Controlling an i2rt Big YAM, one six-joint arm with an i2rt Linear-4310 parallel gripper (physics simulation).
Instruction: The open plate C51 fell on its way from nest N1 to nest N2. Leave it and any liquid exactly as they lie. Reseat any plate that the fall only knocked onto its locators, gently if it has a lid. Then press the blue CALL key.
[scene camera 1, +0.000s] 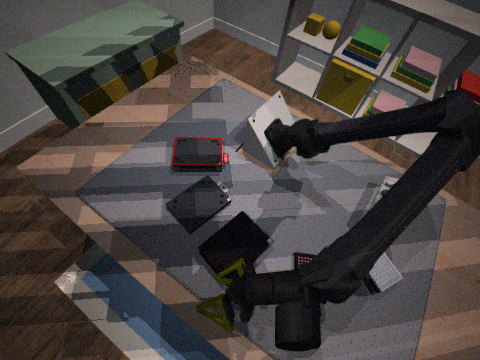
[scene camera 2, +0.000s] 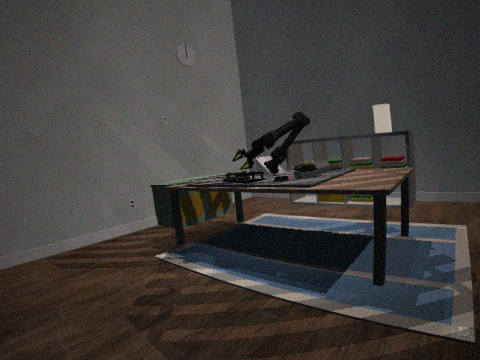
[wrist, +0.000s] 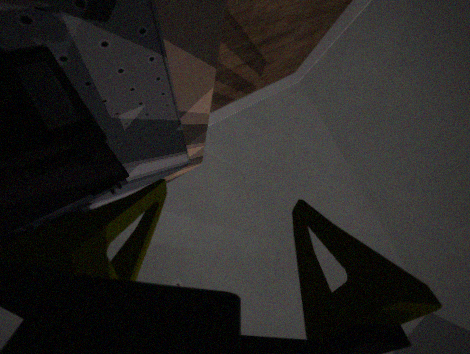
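Seen in the pictures: gripper, fingertip midpoint: (scene camera 1: 207, 292) (scene camera 2: 236, 165) (wrist: 232, 196); arm's base, link origin: (scene camera 1: 277, 138) (scene camera 2: 271, 167).
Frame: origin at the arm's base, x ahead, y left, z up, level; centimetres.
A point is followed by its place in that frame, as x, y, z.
Note:
My gripper (scene camera 1: 208, 292) @(54.6, 12.1, 7.3) (scene camera 2: 238, 163) @(54.6, 12.1, 7.3) (wrist: 232, 196) @(54.6, 12.1, 7.3) is open and empty, its olive fingers wide apart beyond the near mat edge, beside a black square block (scene camera 1: 235, 240) @(39.6, 9.6, 0.3). In scene camera 1 a dark plate with pink wells (scene camera 1: 304, 259) @(31.2, 28.3, -3.7) lies on the mat, mostly hidden by the arm; any liquid there is hidden. A pale, many-welled plate (scene camera 1: 389, 270) @(22.9, 47.6, 2.9) sits at an angle by a black holder (scene camera 1: 371, 284) @(28.1, 45.6, 0.4), partly behind the arm. The key box (scene camera 1: 389, 182) @(-6.8, 40.3, 1.6) shows a green key (scene camera 1: 384, 193) @(-1.5, 40.1, 1.4); its blue key is hidden behind the arm. Plate labels are not readable.
A dark device (scene camera 1: 200, 204) @(35.9, -5.9, -3.2) and a red-rimmed device (scene camera 1: 197, 151) @(22.0, -18.8, -1.1) lie on the grey mat (scene camera 1: 135, 165) @(37.6, -33.3, -5.1). A tilted white panel (scene camera 1: 265, 122) @(1.5, -5.4, 5.5) stands by the arm's base. A black slab (wrist: 50, 125) @(47.9, 14.3, -1.0) fills the wrist view's left side. A shelf unit (scene camera 1: 283, 55) stands behind.

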